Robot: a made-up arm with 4 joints. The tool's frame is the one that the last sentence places.
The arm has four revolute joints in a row. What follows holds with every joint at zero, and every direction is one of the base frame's.
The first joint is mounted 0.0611 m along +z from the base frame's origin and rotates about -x.
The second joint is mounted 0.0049 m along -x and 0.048 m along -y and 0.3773 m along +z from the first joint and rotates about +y.
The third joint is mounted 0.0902 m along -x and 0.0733 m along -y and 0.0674 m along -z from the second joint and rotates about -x.
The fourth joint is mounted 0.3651 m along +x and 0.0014 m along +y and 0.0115 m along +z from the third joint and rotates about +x.
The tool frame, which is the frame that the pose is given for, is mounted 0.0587 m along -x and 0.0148 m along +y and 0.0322 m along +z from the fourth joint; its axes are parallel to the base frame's.
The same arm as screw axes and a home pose.
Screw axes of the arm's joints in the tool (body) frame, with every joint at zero. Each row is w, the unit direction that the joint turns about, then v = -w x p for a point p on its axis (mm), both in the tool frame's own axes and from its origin. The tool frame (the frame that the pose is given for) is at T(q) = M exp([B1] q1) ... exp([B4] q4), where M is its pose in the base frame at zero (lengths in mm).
B1: w -1 0 0 v 0.0 353.6 105.1
B2: w 0 1 0 v -23.7 0.0 -216.2
B3: w -1 0 0 v 0.0 43.7 -16.2
B4: w 1 0 0 v 0.0 -32.2 14.8
M: xyz 211.3 -105.1 414.7 (mm) rpy 0.0000 0.0000 0.0000 (rad, as in URDF)

